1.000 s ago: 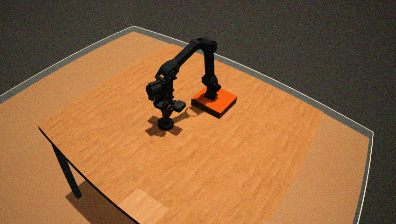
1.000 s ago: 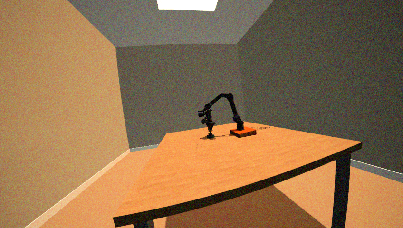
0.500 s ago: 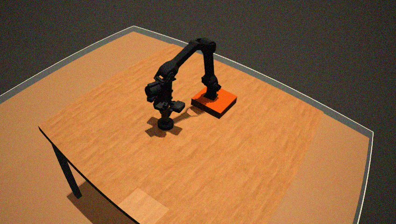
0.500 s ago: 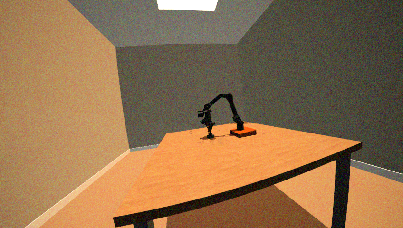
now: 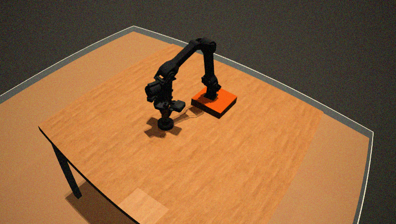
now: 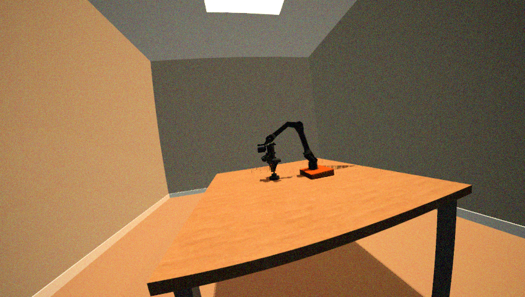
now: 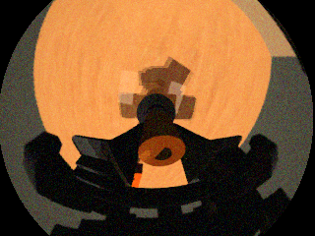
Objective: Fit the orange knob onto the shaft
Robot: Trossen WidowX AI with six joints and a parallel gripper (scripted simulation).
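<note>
Right now my gripper tip is 2 cm below the orange knob. Also, from my gripper tip: round pedestal (4 cm below).
</note>
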